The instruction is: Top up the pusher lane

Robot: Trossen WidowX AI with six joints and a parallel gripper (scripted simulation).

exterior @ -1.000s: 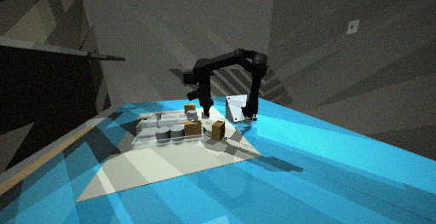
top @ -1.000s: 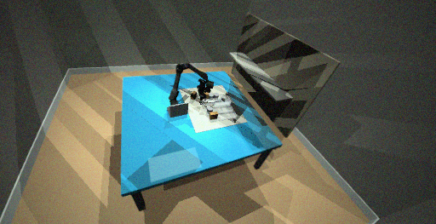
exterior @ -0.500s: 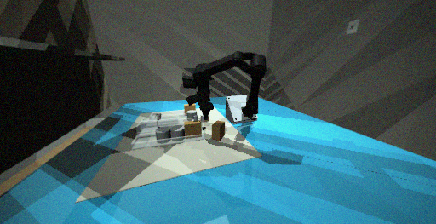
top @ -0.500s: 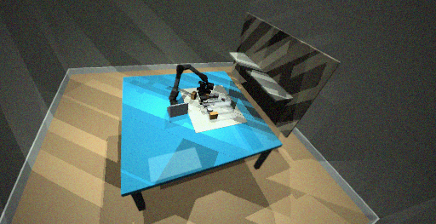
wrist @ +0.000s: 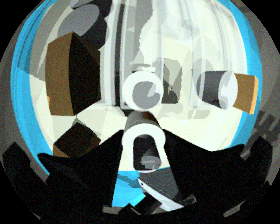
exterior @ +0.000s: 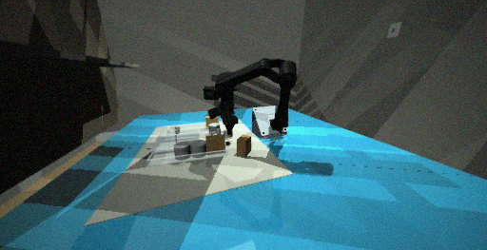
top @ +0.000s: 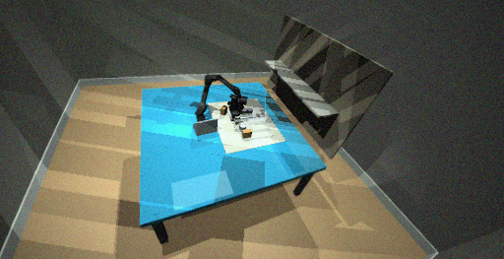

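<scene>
The cream mat is 11 cm ahead of my gripper tip, 5 cm below it and 3 cm to the right of it. The rest, counted from my gripper tip: pusher lane: 19 cm ahead, 4 cm to the right, 3 cm below.
</scene>
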